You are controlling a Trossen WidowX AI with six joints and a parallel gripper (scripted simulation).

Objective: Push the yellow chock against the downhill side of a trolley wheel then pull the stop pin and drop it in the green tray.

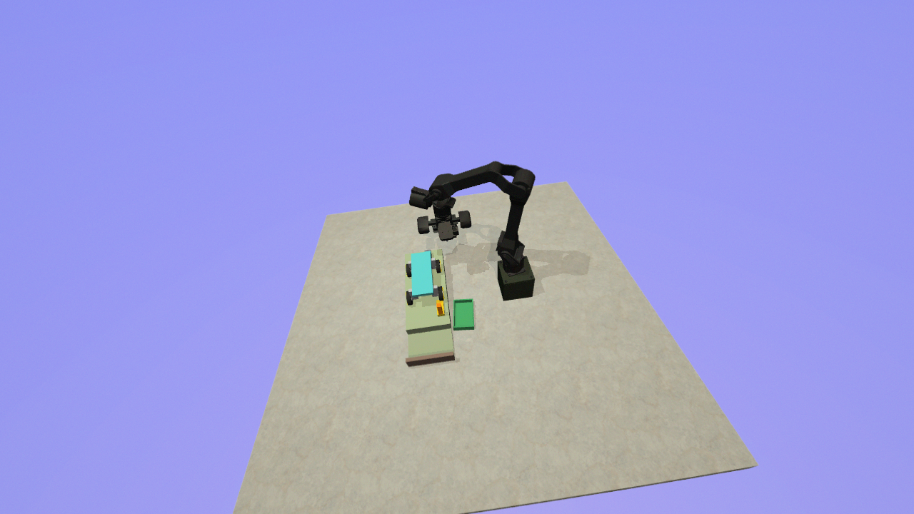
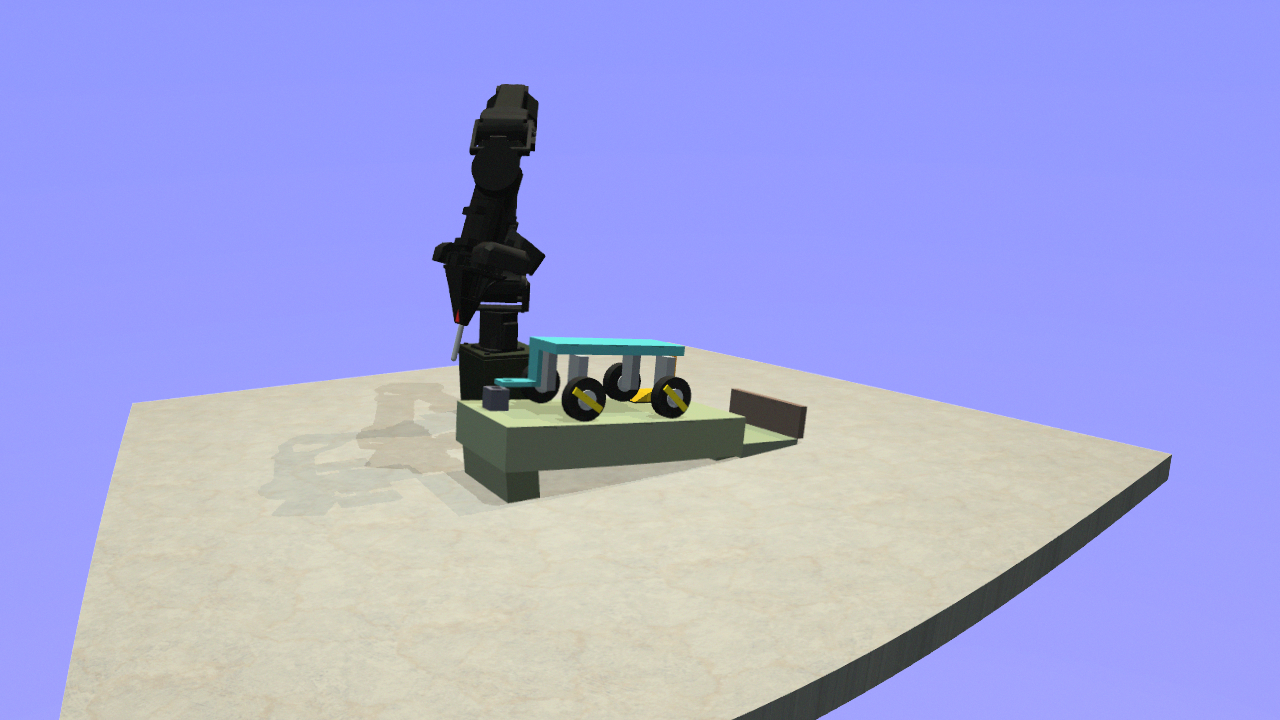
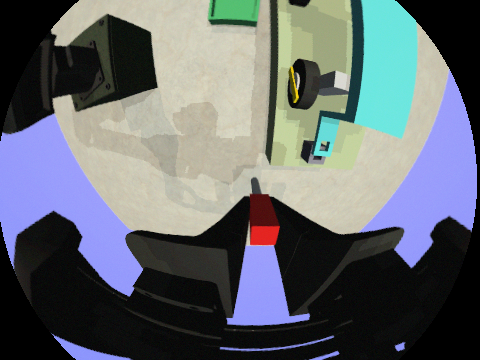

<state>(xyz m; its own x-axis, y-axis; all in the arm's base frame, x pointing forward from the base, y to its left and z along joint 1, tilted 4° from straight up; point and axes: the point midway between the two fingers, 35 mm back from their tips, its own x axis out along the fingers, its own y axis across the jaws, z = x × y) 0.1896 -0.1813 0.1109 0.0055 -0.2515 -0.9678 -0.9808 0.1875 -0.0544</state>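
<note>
My gripper tip is now 20 mm short of the green tray, 250 mm to the right of it and 190 mm above it. The rest, counted from my gripper tip: red-headed stop pin: right at my gripper tip; then trolley: 130 mm ahead, 120 mm to the left, 70 mm below; then green ramp: 130 mm ahead, 120 mm to the left, 130 mm below.
</note>
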